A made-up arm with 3 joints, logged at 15 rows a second.
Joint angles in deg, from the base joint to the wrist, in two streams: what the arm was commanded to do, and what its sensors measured. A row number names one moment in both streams.
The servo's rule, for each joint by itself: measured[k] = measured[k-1] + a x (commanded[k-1-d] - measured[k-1]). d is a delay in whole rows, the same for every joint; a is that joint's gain. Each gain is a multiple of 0.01, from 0.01 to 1. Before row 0 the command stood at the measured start. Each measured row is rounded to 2 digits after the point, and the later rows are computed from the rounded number. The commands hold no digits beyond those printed.
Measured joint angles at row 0: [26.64 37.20 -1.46]
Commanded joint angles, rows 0 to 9: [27.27 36.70 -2.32]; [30.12 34.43 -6.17]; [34.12 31.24 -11.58]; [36.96 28.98 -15.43]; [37.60 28.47 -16.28]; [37.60 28.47 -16.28]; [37.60 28.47 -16.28]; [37.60 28.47 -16.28]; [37.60 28.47 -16.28]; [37.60 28.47 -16.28]
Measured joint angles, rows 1 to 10: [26.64 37.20 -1.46]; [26.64 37.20 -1.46]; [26.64 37.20 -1.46]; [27.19 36.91 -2.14]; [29.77 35.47 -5.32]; [33.60 33.02 -10.27]; [36.56 30.68 -14.35]; [37.48 29.40 -15.87]; [37.59 28.86 -16.19]; [37.60 28.63 -16.26]
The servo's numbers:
d 3
a 0.88 0.58 0.79

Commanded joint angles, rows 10 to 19: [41.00 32.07 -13.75]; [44.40 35.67 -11.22]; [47.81 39.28 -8.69]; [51.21 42.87 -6.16]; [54.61 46.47 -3.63]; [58.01 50.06 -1.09]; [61.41 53.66 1.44]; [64.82 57.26 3.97]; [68.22 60.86 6.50]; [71.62 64.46 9.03]
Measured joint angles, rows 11 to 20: [37.60 28.54 -16.28]; [37.60 28.50 -16.28]; [37.60 28.48 -16.28]; [40.59 30.56 -14.28]; [43.94 33.52 -11.86]; [47.35 36.86 -9.36]; [50.75 40.35 -6.83]; [54.15 43.90 -4.30]; [57.55 47.47 -1.76]; [60.95 51.06 0.77]
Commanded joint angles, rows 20 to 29: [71.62 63.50 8.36]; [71.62 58.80 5.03]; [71.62 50.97 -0.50]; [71.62 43.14 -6.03]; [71.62 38.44 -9.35]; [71.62 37.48 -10.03]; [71.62 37.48 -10.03]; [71.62 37.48 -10.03]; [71.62 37.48 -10.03]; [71.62 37.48 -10.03]
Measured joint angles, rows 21 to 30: [64.36 54.66 3.30]; [67.76 58.26 5.83]; [71.16 61.86 8.36]; [71.56 62.81 8.36]; [71.61 60.48 5.73]; [71.62 54.96 0.81]; [71.62 48.10 -4.59]; [71.62 42.50 -8.35]; [71.62 39.59 -9.68]; [71.62 38.37 -9.96]
